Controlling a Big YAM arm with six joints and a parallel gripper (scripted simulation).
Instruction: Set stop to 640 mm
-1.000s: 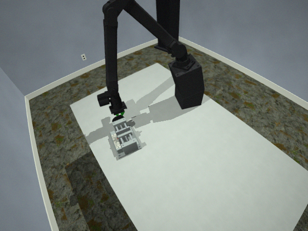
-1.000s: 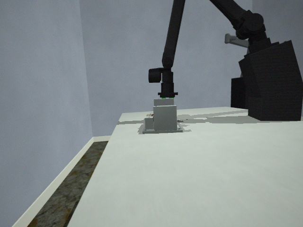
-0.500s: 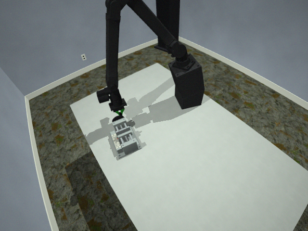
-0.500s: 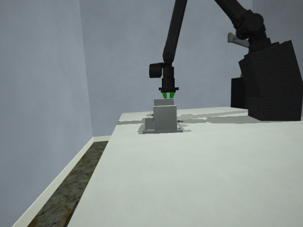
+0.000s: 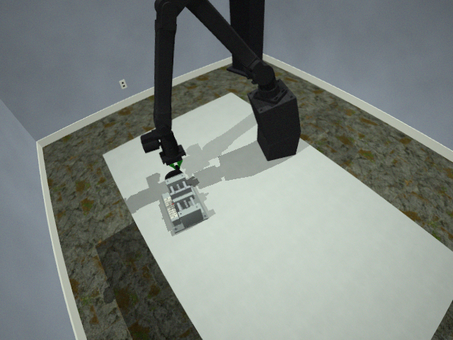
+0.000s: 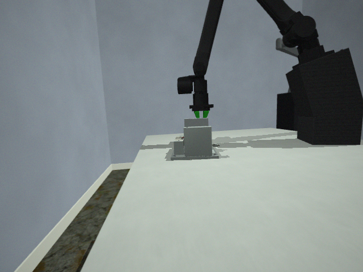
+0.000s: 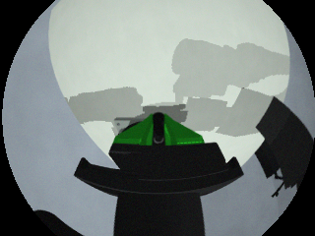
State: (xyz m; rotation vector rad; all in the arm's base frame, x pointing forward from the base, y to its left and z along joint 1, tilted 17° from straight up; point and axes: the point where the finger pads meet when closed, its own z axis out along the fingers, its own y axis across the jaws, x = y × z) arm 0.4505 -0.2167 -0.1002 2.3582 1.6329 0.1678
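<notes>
Now: hand 2 cm short of the handwheel and 2 cm to the right of it.
</notes>
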